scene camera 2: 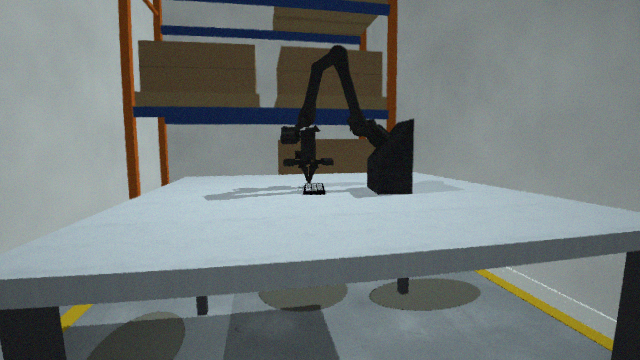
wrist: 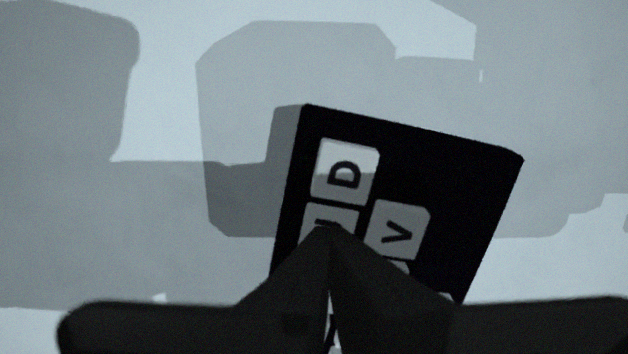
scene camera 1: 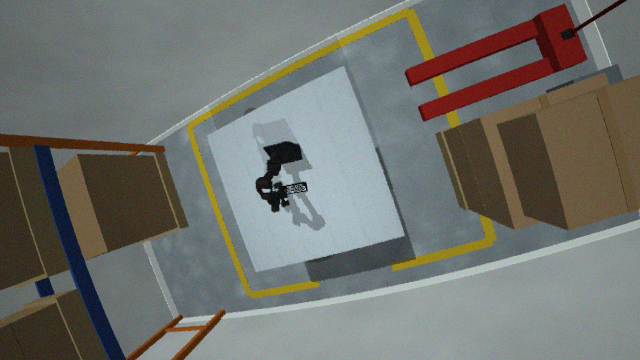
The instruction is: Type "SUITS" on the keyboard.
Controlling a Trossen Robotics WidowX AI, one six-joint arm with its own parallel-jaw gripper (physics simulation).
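Places are measured from the arm's base along level axes (x ahead, y left, z up), in millimetres.
Pixels of known places: gripper, between the fingertips: (wrist: pixel 327 239) (scene camera 1: pixel 286 192); arm's base, origin of its link: (scene camera 2: pixel 384 141) (scene camera 1: pixel 275 155).
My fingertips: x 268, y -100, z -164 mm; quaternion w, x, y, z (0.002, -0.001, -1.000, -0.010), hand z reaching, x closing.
Ahead of a thing's pixels: the offset from my fingertips to its top centre. Level surfaces: height alone.
The keyboard @(5 mm up, 7 mm back, 71 mm left) (scene camera 1: pixel 296 188) (scene camera 2: pixel 314 190) (wrist: pixel 450 190) is a small black block with pale keys, lying on the table. My gripper (scene camera 2: pixel 309 181) (wrist: pixel 327 239) is shut and empty, pointing down at the keyboard. In the wrist view its joined tips overlap the U key @(1 mm up, 0 mm ahead, 3 mm right) (wrist: pixel 332 212), whose letter is mostly hidden; they look very close to it or touching, but I cannot tell which. The D key @(5 mm up, 4 mm back, 23 mm right) (wrist: pixel 350 151) shows above it and the V key @(5 mm up, 21 mm back, 5 mm right) (wrist: pixel 374 230) to its right. The fingers hide much of the rest. The S, I and T keys cannot be made out.
The white table @(11 mm down) (scene camera 1: pixel 350 200) (scene camera 2: pixel 320 225) carries the black arm base (scene camera 1: pixel 289 152) (scene camera 2: pixel 392 162), right of the keyboard in scene camera 2. A rack (scene camera 2: pixel 200 116) with cardboard boxes stands behind the table. A red pallet jack (scene camera 1: pixel 475 46) and more boxes (scene camera 1: pixel 575 165) stand beyond the table.
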